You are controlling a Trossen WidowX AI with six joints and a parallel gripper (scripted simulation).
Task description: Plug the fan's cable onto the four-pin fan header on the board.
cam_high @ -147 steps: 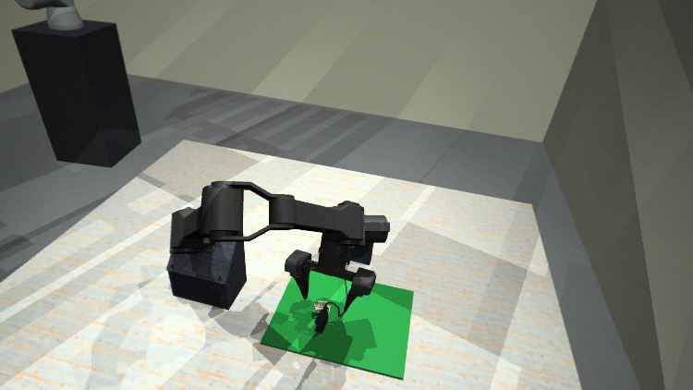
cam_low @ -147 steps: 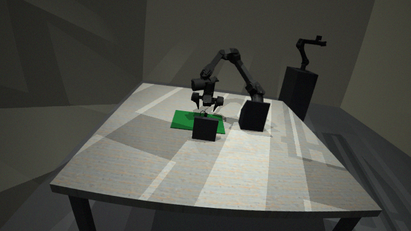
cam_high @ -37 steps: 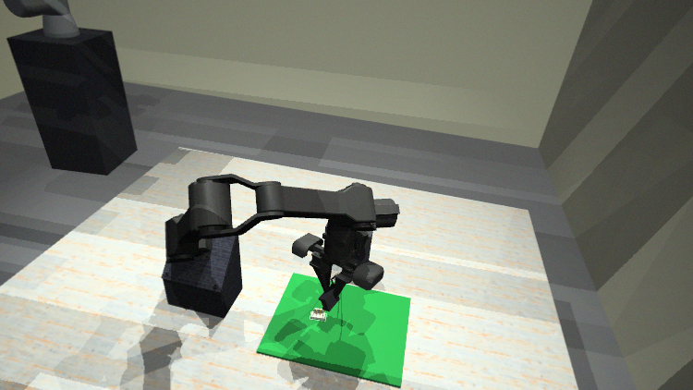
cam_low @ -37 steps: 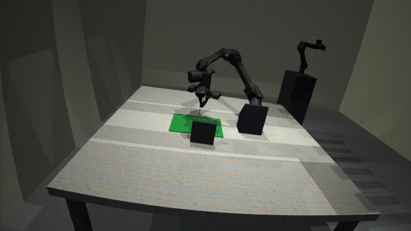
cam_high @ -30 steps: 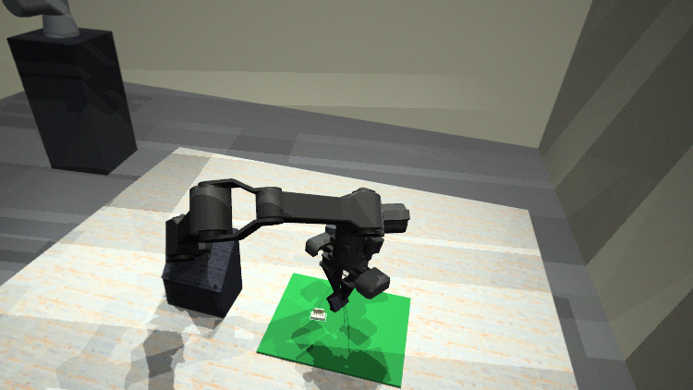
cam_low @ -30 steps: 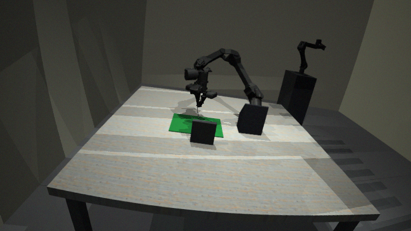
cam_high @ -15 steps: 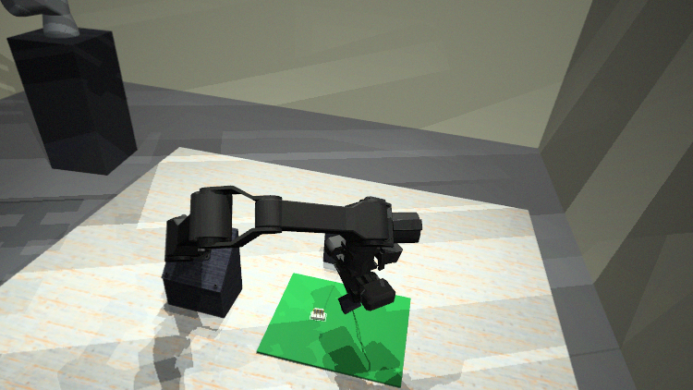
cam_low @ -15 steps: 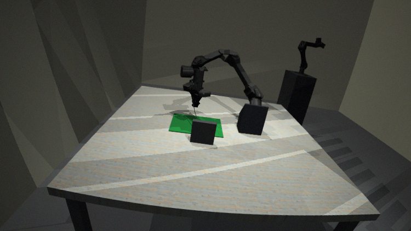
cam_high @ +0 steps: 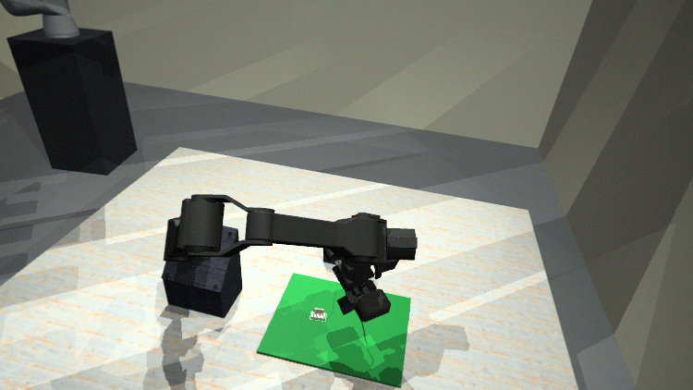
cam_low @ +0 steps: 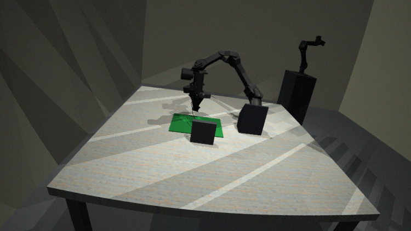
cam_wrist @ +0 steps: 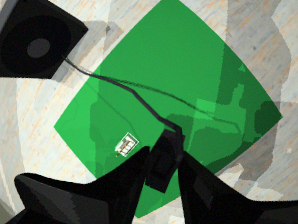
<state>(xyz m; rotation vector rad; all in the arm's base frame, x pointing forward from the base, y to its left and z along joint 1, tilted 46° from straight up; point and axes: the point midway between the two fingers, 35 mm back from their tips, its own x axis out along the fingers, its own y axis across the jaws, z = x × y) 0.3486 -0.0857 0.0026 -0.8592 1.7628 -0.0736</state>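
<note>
The green board lies 120 mm below my gripper tip, 20 mm to the left of it and 20 mm behind it. Also, from my gripper tip: white four-pin fan header: 100 mm below, 70 mm behind, 30 mm to the left; then fan cable plug: 10 mm to the right, 10 mm below, 10 mm behind; then black fan box: 210 mm to the left, 40 mm below, 30 mm behind.
</note>
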